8 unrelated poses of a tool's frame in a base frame.
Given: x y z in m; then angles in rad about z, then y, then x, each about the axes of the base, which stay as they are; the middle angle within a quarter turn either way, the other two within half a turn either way.
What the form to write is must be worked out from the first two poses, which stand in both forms.
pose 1, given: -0.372, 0.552, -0.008, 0.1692, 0.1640, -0.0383
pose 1, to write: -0.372, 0.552, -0.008, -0.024, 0.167, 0.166
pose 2, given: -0.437, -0.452, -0.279, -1.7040, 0.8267, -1.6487
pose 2, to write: -0.437, -0.452, -0.279, -1.823, -0.918, -1.863
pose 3, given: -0.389, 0.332, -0.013, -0.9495, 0.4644, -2.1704
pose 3, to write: -0.389, 0.332, -0.013, -2.151, -0.786, -1.026
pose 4, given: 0.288, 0.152, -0.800, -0.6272, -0.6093, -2.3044
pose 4, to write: 0.288, 0.152, -0.800, -1.954, -0.950, 0.348
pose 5, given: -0.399, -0.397, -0.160, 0.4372, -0.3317, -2.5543
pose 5, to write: -0.399, -0.397, -0.160, -2.545, 0.432, 0.590
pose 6, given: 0.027, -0.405, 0.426, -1.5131, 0.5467, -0.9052
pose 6, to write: 0.027, -0.405, 0.426, -1.120, -0.266, -1.611
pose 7, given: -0.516, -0.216, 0.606, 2.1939, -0.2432, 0.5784
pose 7, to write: -0.516, -0.216, 0.606, 0.063, -0.749, 2.040
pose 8, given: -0.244, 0.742, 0.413, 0.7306, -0.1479, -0.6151
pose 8, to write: -0.244, 0.742, 0.413, -0.640, 0.088, 0.751
